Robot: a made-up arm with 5 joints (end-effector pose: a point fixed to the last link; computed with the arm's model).
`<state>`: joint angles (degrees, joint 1 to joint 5).
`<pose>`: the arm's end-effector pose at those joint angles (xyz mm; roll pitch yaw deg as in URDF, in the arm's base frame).
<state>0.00 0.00 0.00 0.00 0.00</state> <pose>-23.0 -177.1 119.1 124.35 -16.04 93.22</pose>
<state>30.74 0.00 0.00 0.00 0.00</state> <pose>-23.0 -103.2 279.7 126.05 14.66 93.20</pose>
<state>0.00 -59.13 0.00 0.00 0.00</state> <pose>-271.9 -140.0 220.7 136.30 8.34 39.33</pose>
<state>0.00 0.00 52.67 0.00 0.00</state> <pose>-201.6 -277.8 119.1 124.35 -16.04 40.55</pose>
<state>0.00 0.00 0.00 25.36 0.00</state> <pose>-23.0 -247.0 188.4 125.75 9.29 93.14</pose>
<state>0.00 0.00 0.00 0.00 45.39</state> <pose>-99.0 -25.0 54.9 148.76 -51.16 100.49</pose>
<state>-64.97 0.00 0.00 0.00 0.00</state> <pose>-23.0 -36.2 -210.3 106.36 -80.52 109.13</pose>
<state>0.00 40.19 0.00 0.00 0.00</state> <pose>126.2 -61.1 115.4 105.29 -21.20 135.06</pose>
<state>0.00 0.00 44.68 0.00 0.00</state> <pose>-169.7 -273.8 119.1 124.35 -16.04 48.54</pose>
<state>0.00 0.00 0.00 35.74 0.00</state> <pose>-23.0 -265.6 224.4 126.35 19.65 93.29</pose>
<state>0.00 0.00 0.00 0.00 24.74</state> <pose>-54.1 -95.0 69.2 137.04 -34.86 99.09</pose>
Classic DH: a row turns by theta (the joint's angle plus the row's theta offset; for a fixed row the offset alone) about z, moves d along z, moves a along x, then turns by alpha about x. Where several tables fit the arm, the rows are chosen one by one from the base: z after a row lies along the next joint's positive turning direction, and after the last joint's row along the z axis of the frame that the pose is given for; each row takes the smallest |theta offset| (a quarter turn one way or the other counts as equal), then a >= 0, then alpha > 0; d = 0 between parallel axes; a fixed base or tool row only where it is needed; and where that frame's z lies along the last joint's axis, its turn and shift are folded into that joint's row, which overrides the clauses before.
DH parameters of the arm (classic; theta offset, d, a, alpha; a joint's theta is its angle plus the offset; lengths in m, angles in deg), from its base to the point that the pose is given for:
base (fixed): 90 0.065 0.152 -90
joint 1: -22.46 0.1488 -0.0165 107.75
joint 2: -53.6 0.2085 -0.168 151.66
joint 3: -50.05 -0.0668 -0.011 90
joint 4: 50.06 -0.0798 0.0146 134.78
joint 5: 37.34 -0.1777 -0.0956 64.07
tool (fixed): 42.72 0.2394 0 0

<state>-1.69 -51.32 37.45 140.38 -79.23</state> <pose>19.7 14.1 361.0 -99.73 -13.67 -133.44</pose>
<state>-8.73 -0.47 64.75 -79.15 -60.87</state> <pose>-219.6 -203.8 35.1 140.03 -45.27 -25.94</pose>
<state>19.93 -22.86 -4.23 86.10 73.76</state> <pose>-277.6 -151.1 358.8 176.62 40.27 71.90</pose>
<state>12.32 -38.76 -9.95 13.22 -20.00</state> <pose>-159.6 -171.3 356.2 118.24 36.06 61.88</pose>
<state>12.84 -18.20 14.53 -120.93 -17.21</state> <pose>26.3 96.9 239.1 -66.20 -73.86 -119.29</pose>
